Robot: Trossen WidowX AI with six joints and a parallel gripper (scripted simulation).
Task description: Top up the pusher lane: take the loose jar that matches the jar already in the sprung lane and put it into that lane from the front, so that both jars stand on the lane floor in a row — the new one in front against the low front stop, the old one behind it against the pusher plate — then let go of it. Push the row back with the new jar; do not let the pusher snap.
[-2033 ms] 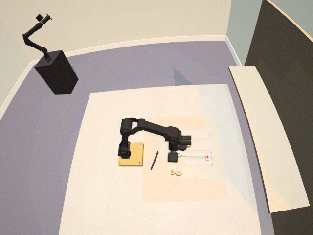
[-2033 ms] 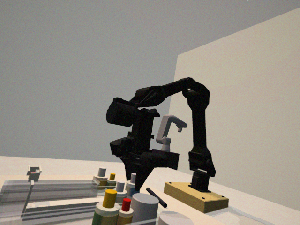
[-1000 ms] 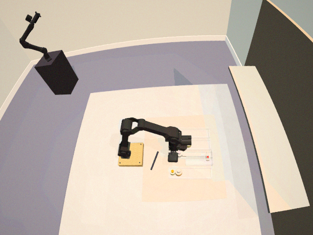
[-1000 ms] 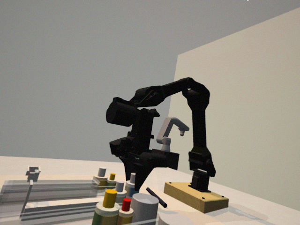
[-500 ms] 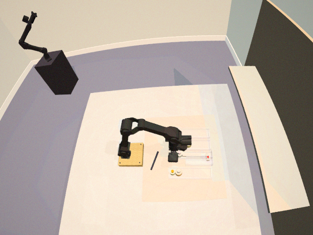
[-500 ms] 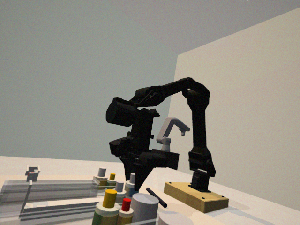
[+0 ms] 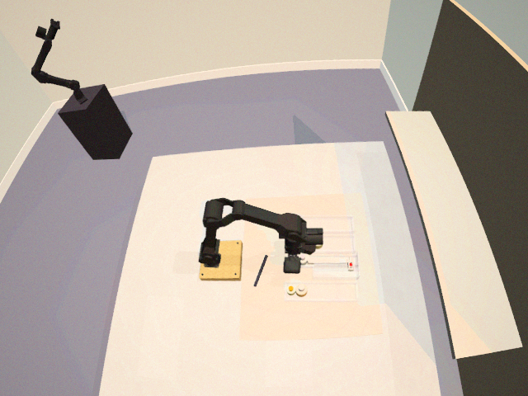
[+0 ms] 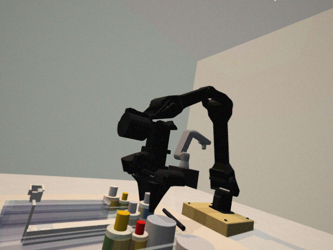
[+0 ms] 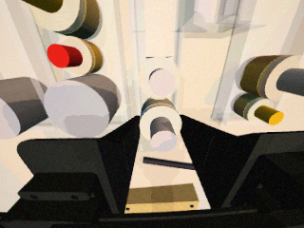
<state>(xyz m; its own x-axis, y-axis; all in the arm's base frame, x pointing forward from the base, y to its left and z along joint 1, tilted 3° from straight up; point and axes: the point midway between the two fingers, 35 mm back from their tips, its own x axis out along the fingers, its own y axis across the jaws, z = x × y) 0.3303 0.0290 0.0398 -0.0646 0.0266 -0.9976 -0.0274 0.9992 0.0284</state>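
Now: gripper tip 130 mm past the black rod, 50 mm to the left of it and 40 mm above it. Also, from my gripper tip: pusher plate 150 mm ahead, 20 mm to the right; then clear sprung lane 150 mm ahead, 20 mm to the right, 30 mm below.
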